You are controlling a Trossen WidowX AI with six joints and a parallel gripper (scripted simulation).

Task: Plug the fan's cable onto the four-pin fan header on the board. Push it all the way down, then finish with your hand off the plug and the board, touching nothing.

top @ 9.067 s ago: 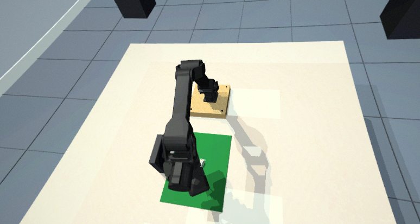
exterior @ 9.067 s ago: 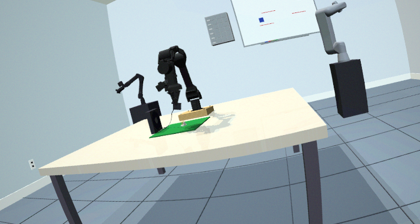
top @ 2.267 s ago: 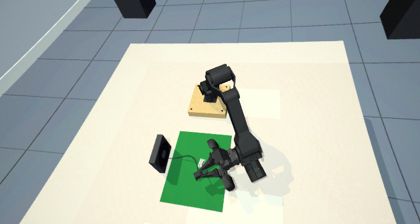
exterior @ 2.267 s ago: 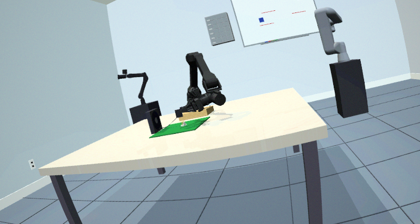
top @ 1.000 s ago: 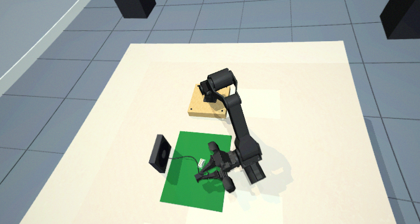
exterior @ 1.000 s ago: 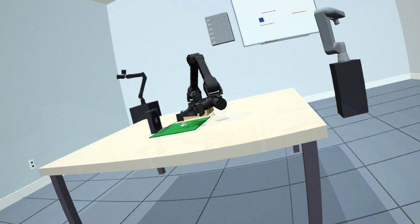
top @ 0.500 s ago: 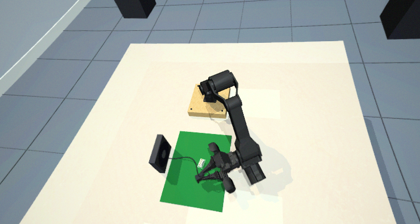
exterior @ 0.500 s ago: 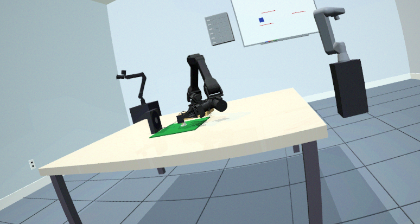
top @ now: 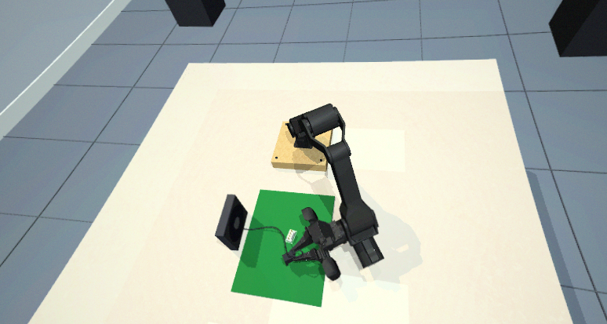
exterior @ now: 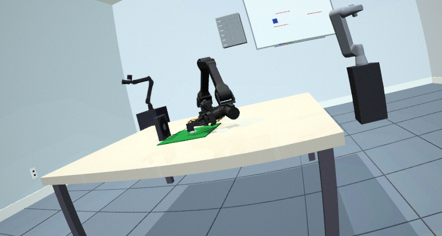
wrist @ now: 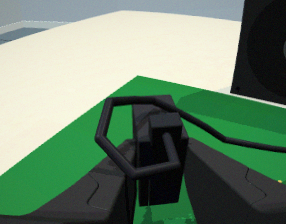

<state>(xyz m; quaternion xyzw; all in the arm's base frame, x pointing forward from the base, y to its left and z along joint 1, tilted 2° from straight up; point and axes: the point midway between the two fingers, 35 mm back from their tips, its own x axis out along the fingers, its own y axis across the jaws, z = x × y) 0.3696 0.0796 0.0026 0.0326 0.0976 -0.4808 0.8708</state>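
Right now my gripper tip is 60 mm past the white four-pin fan header, 30 mm to the left of it and 50 mm above it. Also, from my gripper tip: green board 50 mm behind, 40 mm to the right, 60 mm below; black plug 10 mm below; black fan 60 mm behind, 180 mm to the right, 10 mm above.
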